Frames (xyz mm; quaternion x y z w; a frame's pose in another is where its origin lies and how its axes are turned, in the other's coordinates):
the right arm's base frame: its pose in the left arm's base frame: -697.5 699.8 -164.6 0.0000 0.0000 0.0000 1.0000
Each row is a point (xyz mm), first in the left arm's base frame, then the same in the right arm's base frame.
Working: the left arm's base frame: its pose in the right arm's base frame: 697.5 -699.8 164.6 0.0000 0.0000 0.0000 1.0000

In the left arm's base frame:
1: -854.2 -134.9 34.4
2: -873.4 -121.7 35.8
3: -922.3 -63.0 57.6
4: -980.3 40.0 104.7
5: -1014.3 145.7 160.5
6: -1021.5 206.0 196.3
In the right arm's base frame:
1: -156.7 -834.7 199.0
2: -175.9 -821.5 200.4
3: -224.8 -762.8 222.2
4: -282.8 -659.8 269.3
5: -316.8 -554.1 325.1
6: -324.0 -493.8 360.9

